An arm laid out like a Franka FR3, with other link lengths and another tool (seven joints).
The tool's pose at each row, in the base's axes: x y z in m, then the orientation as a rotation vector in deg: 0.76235, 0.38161, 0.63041, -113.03, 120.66, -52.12; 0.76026, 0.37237, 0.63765, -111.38, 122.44, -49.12; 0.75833, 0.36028, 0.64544, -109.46, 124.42, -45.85; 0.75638, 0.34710, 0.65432, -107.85, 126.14, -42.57; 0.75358, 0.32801, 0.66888, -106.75, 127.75, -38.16; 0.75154, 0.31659, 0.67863, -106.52, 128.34, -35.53; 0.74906, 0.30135, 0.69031, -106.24, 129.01, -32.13
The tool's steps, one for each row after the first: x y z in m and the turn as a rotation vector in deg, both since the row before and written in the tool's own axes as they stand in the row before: 0.01123, -0.00149, -0.00371, -1.23, -1.36, 1.84; 0.01391, -0.00220, -0.00349, -1.39, -1.44, 2.08; 0.01503, -0.00317, -0.00451, -1.44, -1.44, 1.81; 0.02178, -0.00591, -0.00865, -2.06, -1.96, 1.57; 0.01299, -0.00381, -0.00682, -1.23, -1.22, 0.56; 0.01685, -0.00472, -0.00828, -1.59, -1.59, 0.68
